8 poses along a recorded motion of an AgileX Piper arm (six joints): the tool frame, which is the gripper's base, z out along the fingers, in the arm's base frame.
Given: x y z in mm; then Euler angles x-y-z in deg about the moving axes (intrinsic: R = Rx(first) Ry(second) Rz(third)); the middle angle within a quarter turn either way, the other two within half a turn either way.
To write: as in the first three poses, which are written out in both.
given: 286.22 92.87 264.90 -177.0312 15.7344 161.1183
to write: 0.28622 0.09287 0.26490 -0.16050 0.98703 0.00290 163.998
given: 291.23 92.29 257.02 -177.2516 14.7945 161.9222
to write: 0.29123 0.09229 0.25702 -0.15403 0.98806 0.00329 164.963
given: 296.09 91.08 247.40 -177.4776 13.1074 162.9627
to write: 0.29609 0.09108 0.24740 -0.14563 0.98933 0.00475 166.667
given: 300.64 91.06 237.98 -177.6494 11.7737 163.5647
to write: 0.30064 0.09106 0.23798 -0.14084 0.99002 0.00557 168.014
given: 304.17 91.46 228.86 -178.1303 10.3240 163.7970
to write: 0.30417 0.09146 0.22886 -0.13947 0.99022 0.00342 169.517
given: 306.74 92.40 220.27 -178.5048 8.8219 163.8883
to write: 0.30674 0.09240 0.22027 -0.13914 0.99027 0.00211 171.057
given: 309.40 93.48 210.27 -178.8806 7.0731 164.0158
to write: 0.30940 0.09348 0.21027 -0.13844 0.99037 0.00108 172.840
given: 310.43 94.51 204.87 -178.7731 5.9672 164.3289
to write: 0.31043 0.09451 0.20487 -0.13578 0.99073 0.00350 173.922
